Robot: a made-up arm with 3 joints. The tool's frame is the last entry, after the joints.
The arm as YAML. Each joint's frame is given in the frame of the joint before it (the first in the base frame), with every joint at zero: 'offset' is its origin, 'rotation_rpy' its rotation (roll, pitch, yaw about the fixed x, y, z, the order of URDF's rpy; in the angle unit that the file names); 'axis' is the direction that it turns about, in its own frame. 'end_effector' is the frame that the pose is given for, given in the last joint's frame.
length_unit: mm
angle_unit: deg
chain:
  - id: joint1
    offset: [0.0, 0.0, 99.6]
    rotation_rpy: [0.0, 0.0, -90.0]
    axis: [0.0, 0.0, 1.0]
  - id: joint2
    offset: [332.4, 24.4, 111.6]
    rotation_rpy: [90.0, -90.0, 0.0]
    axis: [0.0, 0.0, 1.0]
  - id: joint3
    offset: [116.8, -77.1, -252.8]
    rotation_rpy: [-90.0, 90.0, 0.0]
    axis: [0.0, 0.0, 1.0]
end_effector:
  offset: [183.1, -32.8, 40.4]
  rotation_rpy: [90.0, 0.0, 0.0]
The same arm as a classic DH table. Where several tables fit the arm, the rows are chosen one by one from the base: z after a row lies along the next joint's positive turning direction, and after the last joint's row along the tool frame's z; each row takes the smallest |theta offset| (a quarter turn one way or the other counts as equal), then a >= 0, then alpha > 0; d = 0 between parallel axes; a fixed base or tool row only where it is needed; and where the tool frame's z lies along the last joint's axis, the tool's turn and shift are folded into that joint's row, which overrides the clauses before.
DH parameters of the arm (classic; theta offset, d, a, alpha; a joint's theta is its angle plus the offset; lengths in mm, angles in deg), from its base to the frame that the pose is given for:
joint1: -90 211.2 332.4 90
joint2: 90 -277.2 116.8 -90
joint3: 90 -36.7 183.1 90
tool (fixed): 0 32.8 0 0

